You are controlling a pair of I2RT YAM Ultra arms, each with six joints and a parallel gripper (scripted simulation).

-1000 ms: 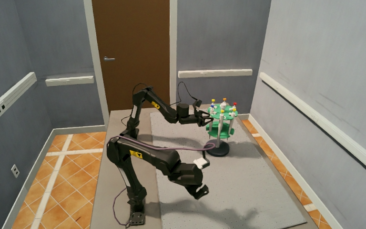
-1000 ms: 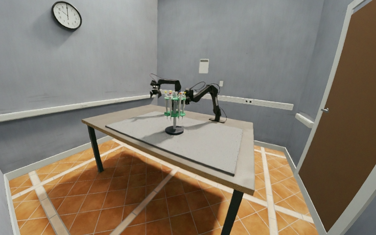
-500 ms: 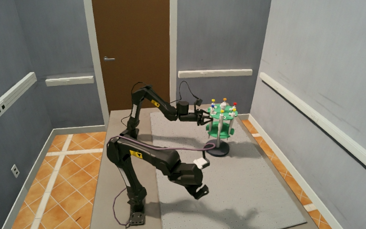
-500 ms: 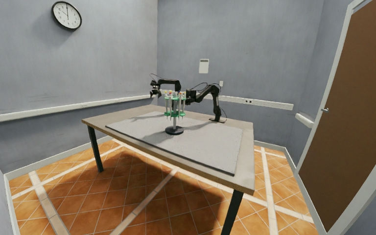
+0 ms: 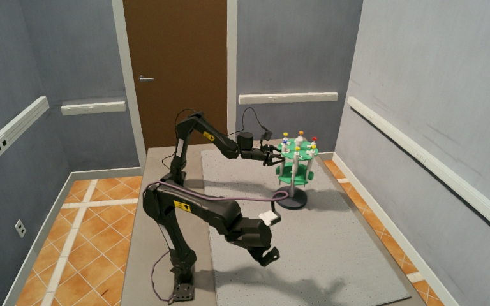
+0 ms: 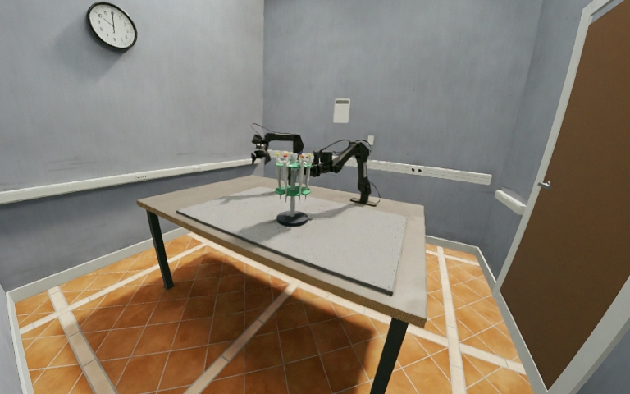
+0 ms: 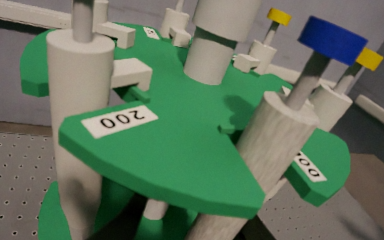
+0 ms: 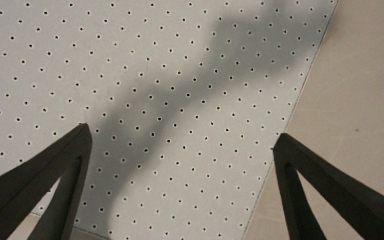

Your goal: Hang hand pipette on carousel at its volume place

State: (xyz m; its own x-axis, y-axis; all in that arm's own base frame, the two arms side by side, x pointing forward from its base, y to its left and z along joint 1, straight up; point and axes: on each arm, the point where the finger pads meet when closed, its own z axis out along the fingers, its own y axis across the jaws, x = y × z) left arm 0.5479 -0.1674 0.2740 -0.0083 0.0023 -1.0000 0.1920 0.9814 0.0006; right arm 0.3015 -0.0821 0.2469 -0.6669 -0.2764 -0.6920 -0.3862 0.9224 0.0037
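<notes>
Right now my left hand is 20 mm to the left of the pipette and 20 mm above it.
</notes>
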